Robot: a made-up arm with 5 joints.
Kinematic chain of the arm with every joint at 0, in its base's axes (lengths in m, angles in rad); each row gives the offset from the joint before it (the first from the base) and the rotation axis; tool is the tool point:
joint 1: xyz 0 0 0.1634 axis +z
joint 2: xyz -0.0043 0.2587 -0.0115 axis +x
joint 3: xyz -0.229 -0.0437 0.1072 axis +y
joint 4: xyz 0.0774 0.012 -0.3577 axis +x
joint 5: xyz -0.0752 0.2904 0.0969 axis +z
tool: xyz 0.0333 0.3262 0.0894
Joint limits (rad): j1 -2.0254..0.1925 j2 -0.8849..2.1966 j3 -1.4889..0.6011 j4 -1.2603..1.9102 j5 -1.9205..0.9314
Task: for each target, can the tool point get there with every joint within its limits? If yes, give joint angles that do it. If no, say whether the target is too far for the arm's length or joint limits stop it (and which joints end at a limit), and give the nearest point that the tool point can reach.
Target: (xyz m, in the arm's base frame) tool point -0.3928 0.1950 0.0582
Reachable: yes | joints -0.5869 1.4857 -0.6179 1.4144 0.2615
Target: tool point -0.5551 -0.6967 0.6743
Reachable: no: joint limits stop it (at a limit: joint 1, joint 3) | nearest point -0.2758 -0.5234 0.4720 | short by 0.386 m
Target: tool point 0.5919 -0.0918 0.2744
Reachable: yes | joints -1.5096 -0.4574 -0.9629 -0.1595 -1.6108
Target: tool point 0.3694 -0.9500 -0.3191
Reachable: no: joint limits stop it (at a limit: joint 1, joint 4) | nearest point 0.3439 -0.7294 -0.2041 | short by 0.250 m
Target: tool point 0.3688 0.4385 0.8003
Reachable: yes | joints -0.7244 1.8212 -0.2062 -0.7007 -0.1919
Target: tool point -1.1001 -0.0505 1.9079
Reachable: no: too far | nearest point -0.7085 0.2094 0.8364 | short by 1.170 m
